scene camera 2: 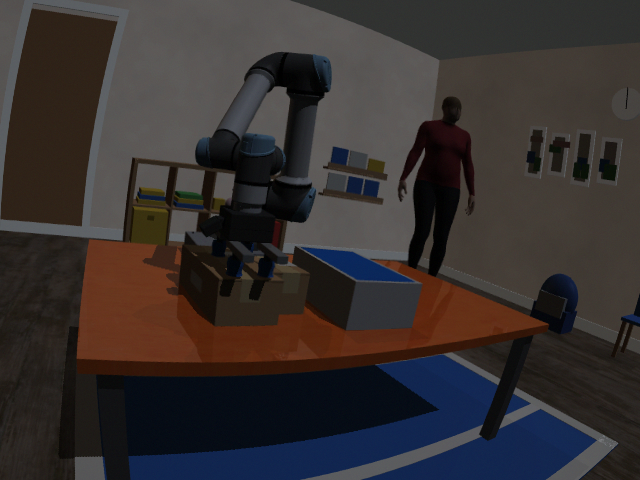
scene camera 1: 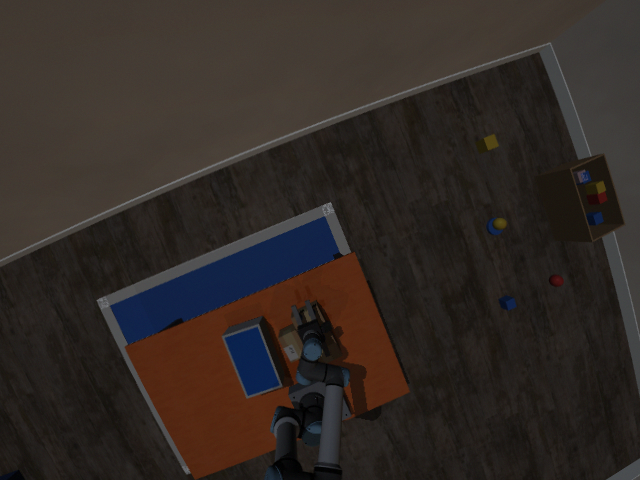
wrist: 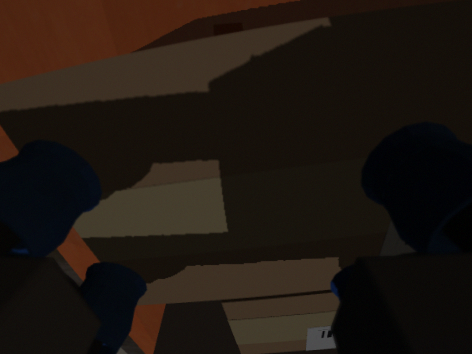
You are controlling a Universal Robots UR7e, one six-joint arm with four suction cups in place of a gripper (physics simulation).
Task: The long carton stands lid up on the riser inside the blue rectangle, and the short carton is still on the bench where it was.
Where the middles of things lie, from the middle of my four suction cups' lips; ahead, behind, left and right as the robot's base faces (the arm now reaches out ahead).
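Scene:
My suction cup is 70 mm above the long carton [scene camera 2: 250,300], 70 mm past it and 10 mm to the left of it. There's a short carton [scene camera 2: 296,280] that's 70 mm below my suction cup, 70 mm behind it and 120 mm to the left of it. And the grey riser [scene camera 2: 357,293] is 70 mm below my suction cup, 60 mm behind it and 340 mm to the left of it.

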